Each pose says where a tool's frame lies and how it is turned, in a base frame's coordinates. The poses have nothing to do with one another.
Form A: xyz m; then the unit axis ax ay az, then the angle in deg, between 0 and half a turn.
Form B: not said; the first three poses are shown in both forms.
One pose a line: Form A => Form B
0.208, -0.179, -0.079, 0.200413, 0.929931, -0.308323, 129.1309 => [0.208, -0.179, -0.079], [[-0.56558, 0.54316, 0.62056], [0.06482, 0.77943, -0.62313], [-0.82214, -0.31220, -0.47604]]
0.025, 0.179, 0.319, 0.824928, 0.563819, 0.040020, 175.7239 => [0.025, 0.179, 0.319], [[0.36190, 0.92594, 0.10798], [0.93191, -0.36232, -0.01644], [0.02390, 0.10657, -0.99402]]
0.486, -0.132, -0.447, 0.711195, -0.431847, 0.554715, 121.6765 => [0.486, -0.132, -0.447], [[0.24628, -0.94048, 0.23416], [0.00367, -0.24070, -0.97059], [0.96919, 0.23990, -0.05583]]
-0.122, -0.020, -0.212, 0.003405, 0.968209, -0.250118, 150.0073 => [-0.122, -0.020, -0.212], [[-0.86607, 0.13118, 0.48241], [-0.11888, 0.88324, -0.45361], [-0.48559, -0.45020, -0.74935]]
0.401, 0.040, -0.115, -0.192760, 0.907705, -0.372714, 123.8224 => [0.401, 0.040, -0.115], [[-0.49878, 0.03728, 0.86593], [-0.58200, 0.72592, -0.36649], [-0.64226, -0.68677, -0.34038]]
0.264, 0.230, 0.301, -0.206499, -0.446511, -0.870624, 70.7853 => [0.264, 0.230, 0.301], [[0.35772, 0.88398, -0.30102], [-0.76026, 0.46287, 0.45580], [0.54225, 0.06581, 0.83764]]
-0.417, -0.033, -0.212, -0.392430, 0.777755, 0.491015, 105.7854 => [-0.417, -0.033, -0.212], [[-0.07614, -0.86074, 0.50332], [0.08425, 0.49742, 0.86341], [-0.99353, 0.10815, 0.03465]]
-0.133, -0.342, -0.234, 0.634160, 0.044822, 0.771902, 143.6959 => [-0.133, -0.342, -0.234], [[-0.07963, -0.40569, 0.91054], [0.50835, -0.80226, -0.31299], [0.85746, 0.43795, 0.27012]]
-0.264, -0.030, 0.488, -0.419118, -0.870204, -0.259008, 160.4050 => [-0.264, -0.030, 0.488], [[-0.60094, 0.79518, -0.08102], [0.62145, 0.52857, 0.57829], [0.50266, 0.29717, -0.81180]]
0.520, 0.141, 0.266, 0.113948, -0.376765, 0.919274, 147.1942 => [0.520, 0.141, 0.266], [[-0.81661, -0.57707, -0.01134], [0.41904, -0.57925, -0.69920], [0.39692, -0.57573, 0.71484]]
